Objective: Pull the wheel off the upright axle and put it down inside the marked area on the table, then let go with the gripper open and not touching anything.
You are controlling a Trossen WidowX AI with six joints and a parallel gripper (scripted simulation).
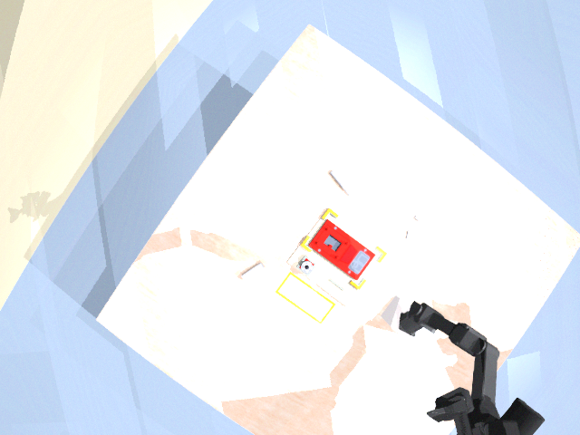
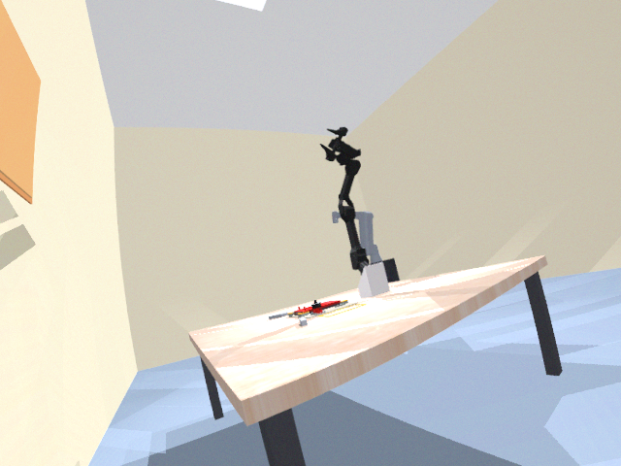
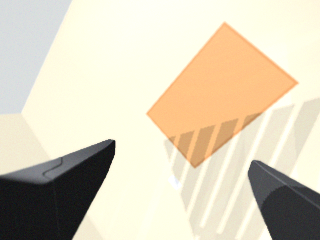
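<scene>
Right now the wheel is 790 mm below my gripper tip, 220 mm ahead of it and 70 mm to the right of it. The rest, counted from my gripper tip: black axle 790 mm below, 220 mm ahead, 70 mm to the right.
</scene>
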